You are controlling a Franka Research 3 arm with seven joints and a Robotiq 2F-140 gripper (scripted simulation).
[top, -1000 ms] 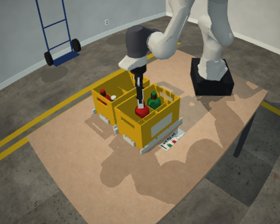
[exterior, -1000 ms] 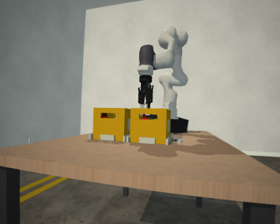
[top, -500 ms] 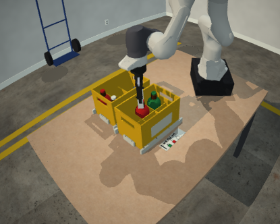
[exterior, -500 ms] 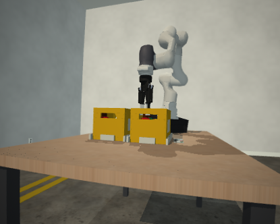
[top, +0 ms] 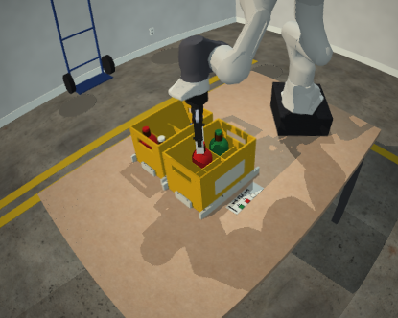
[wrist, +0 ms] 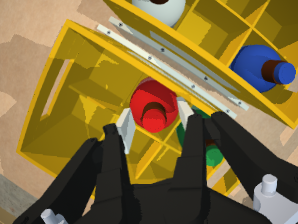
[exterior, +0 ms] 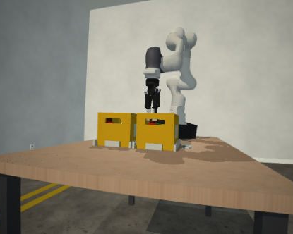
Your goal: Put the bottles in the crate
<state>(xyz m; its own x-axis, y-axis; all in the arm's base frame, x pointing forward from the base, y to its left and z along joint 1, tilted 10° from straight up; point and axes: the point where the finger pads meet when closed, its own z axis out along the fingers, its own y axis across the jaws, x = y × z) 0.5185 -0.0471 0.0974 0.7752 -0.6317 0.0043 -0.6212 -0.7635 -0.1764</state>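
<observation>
Right now my hand is 8 cm above the red-label bottle. Also, from my hand: white-capped bottle: 9 cm ahead, 12 cm to the right, 8 cm below; blue-label bottle: 9 cm behind, 14 cm to the right, 8 cm below; green bottle: 9 cm behind, 1 cm to the right, 8 cm below.
</observation>
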